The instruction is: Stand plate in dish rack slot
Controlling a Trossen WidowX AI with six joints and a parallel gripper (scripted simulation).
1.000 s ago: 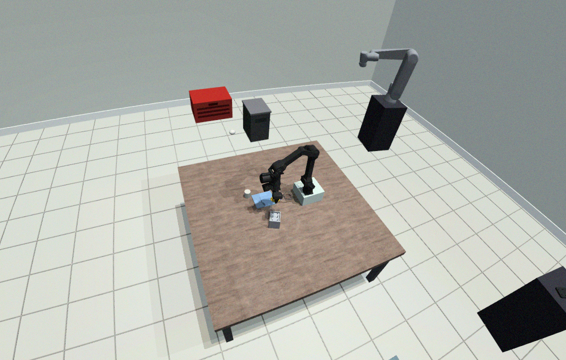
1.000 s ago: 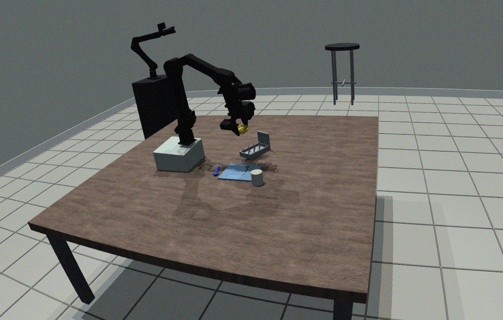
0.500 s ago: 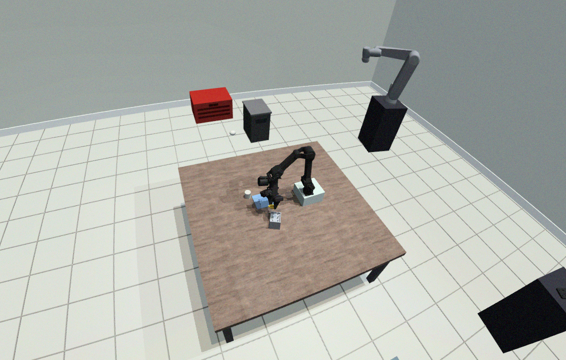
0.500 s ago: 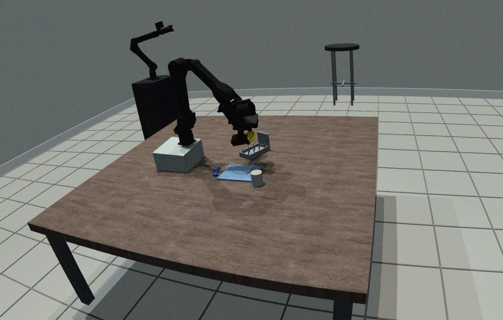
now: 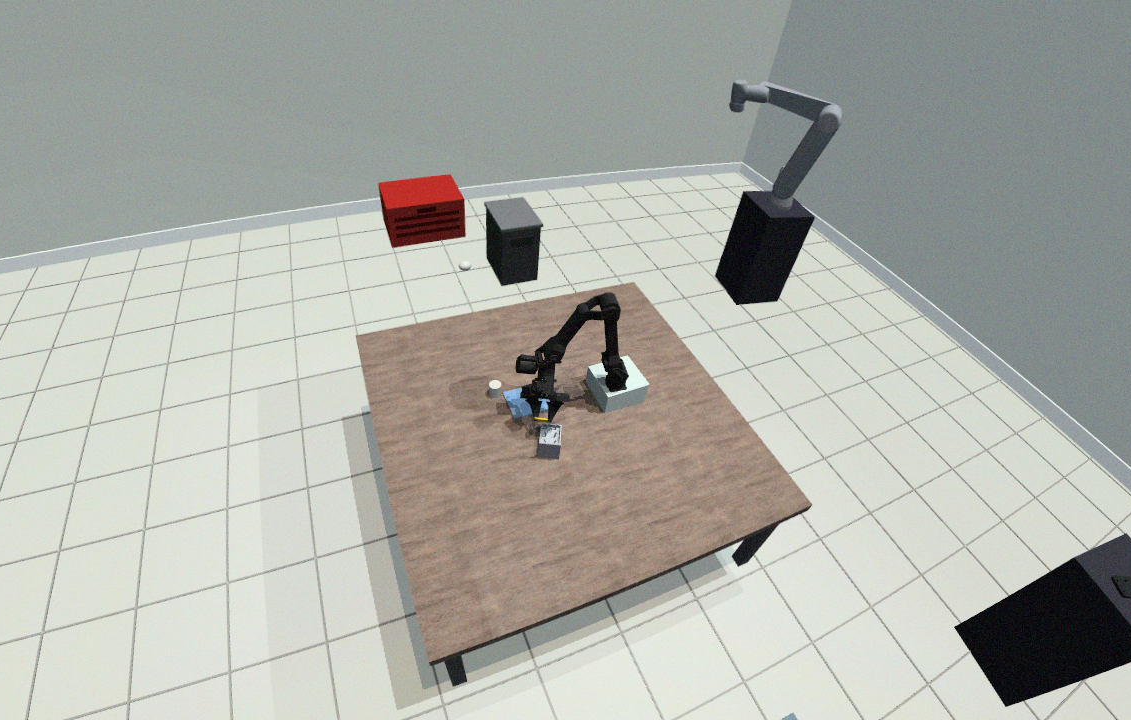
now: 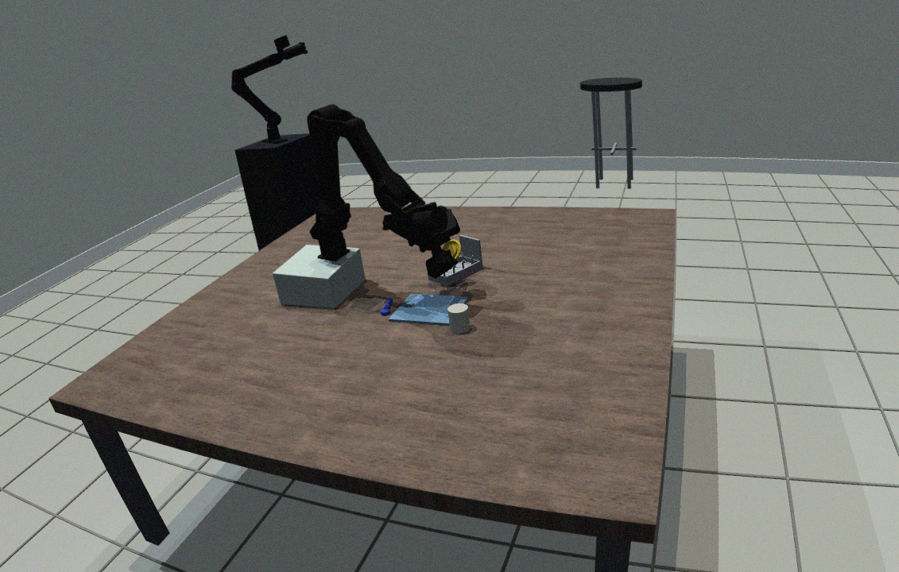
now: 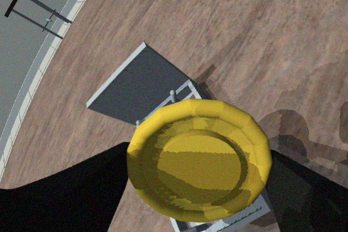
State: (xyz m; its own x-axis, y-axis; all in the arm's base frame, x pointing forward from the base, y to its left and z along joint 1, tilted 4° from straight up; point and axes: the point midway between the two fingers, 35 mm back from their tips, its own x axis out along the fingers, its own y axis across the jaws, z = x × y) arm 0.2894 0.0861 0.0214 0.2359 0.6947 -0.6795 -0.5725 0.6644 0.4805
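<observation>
My gripper tip is now 50 mm above the grey dish rack, 40 mm to the right of it and 20 mm past it. Round my gripper tip: yellow plate: 10 mm to the right; blue mat: 160 mm to the right, 70 mm below, 10 mm ahead; white cup: 220 mm to the right, 130 mm ahead, 50 mm below.
</observation>
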